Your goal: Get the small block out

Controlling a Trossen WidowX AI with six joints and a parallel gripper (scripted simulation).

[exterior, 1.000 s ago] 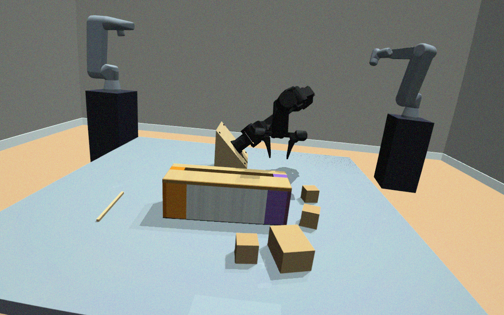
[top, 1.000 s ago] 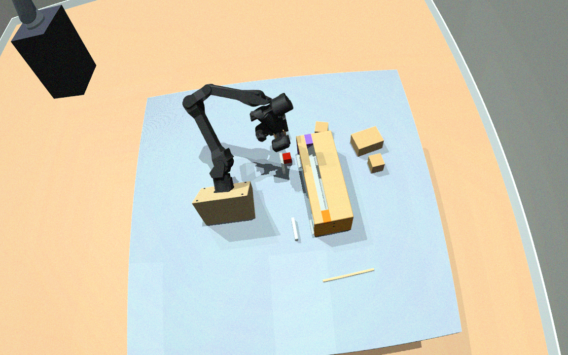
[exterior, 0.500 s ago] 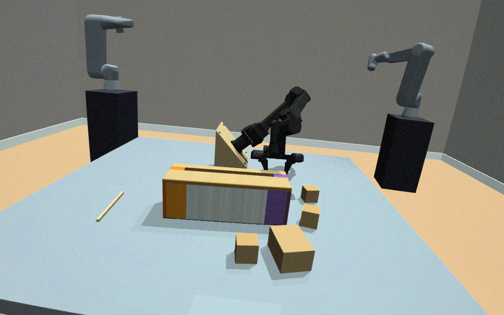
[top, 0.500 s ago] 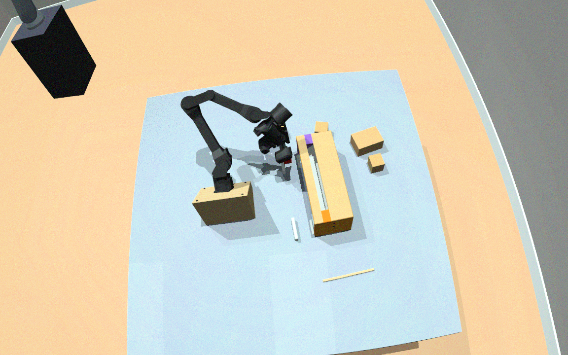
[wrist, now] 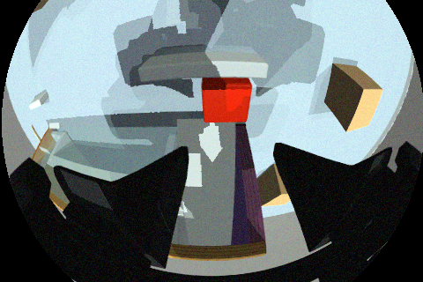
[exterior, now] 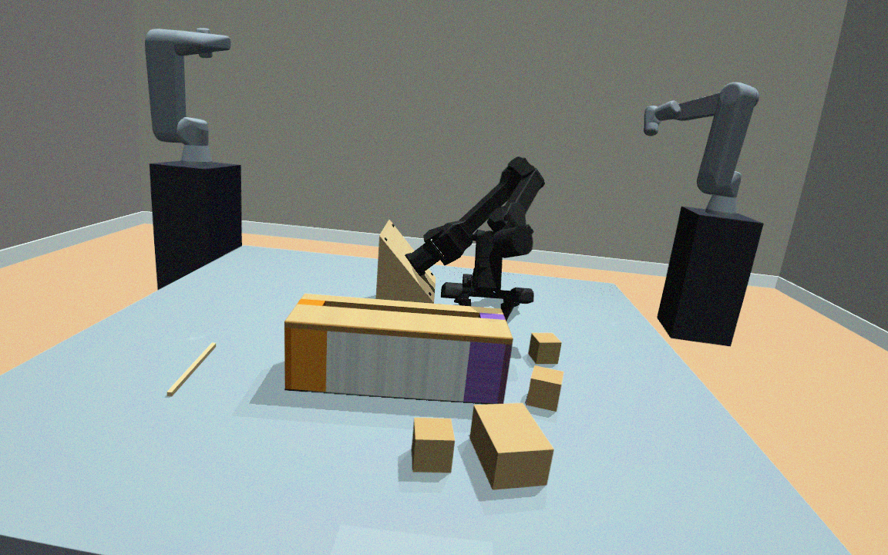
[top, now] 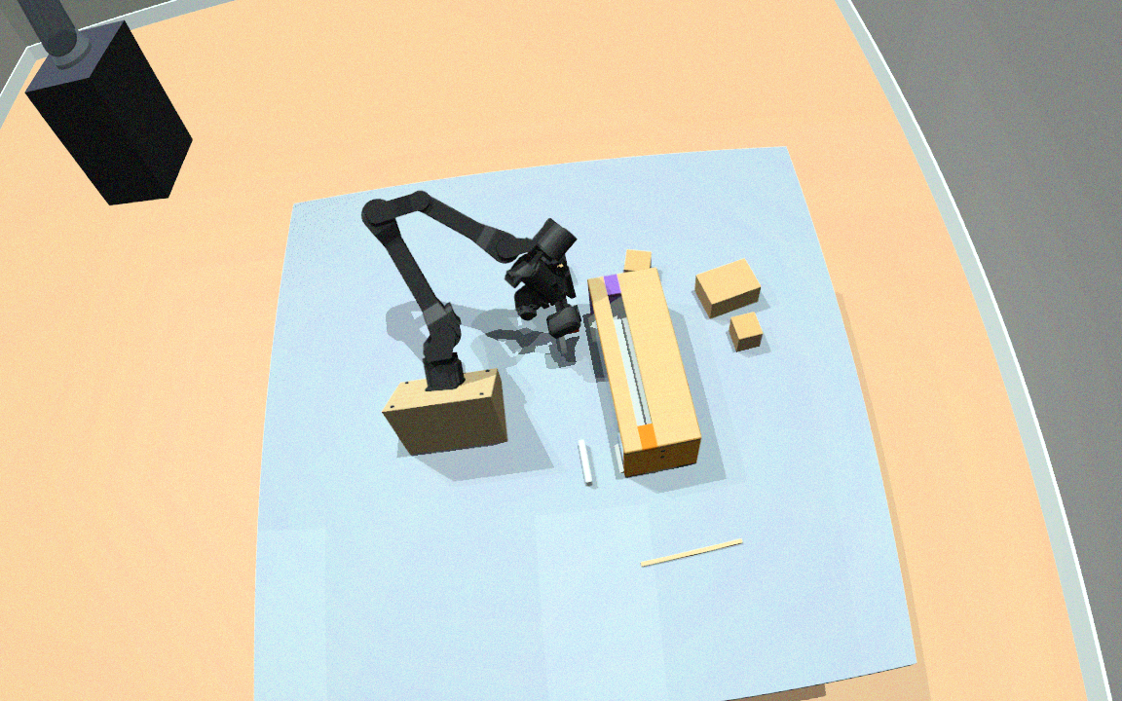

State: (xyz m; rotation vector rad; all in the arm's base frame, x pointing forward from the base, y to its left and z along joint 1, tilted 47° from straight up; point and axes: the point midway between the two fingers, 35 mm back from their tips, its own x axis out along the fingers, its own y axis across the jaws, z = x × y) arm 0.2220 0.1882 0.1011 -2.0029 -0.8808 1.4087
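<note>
Right now my gripper tip is 2 cm past the red block, 1 cm to the left of it and 4 cm above it. From my gripper tip the other things lie so: thin wooden stick (23 cm ahead, 51 cm to the right, 5 cm below).
</note>
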